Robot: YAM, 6 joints.
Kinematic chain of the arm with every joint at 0, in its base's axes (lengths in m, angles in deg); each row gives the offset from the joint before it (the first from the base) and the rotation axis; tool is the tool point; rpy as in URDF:
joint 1: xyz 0 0 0.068 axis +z
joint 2: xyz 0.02 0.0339 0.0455 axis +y
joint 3: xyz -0.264 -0.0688 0 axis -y
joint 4: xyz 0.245 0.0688 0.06 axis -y
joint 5: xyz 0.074 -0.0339 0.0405 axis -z
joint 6: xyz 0.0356 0 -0.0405 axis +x
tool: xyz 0 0 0 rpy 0 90 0
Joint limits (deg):
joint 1: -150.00..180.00
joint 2: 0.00..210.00
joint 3: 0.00..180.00
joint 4: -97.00..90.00
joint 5: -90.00..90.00
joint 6: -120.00..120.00
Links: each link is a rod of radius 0.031 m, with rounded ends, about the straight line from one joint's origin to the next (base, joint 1, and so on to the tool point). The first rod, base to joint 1, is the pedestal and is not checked.
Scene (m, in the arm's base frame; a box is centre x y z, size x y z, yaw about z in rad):
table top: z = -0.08
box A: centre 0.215 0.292 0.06 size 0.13 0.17 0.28 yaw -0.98
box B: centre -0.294 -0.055 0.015 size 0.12 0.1 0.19 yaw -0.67
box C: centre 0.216 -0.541 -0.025 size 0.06 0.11 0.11 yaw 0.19
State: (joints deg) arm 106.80 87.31 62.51 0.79 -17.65 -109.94
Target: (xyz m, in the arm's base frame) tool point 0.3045 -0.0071 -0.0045
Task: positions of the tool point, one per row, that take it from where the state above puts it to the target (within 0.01 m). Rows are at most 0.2 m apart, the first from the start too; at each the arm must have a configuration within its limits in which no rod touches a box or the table.
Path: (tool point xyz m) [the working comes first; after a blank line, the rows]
Joints at the target: -1.87 125.17 47.55 -1.11 -4.60 -109.94
Straight joint move there: touches box A.

1: -0.0405 0.3289 0.4041
2: 0.0210 0.2658 0.5153
3: 0.0470 0.1574 0.6042
4: 0.0206 0.0270 0.6585
5: -0.0610 -0.0955 0.6699
6: 0.0667 0.0514 0.6530
7: 0.2112 0.1361 0.5653
8: 0.3312 0.1514 0.4268
9: 0.3931 0.1122 0.2656
10: 0.3816 0.0485 0.1127
11: 0.3045 -0.0071 -0.0045

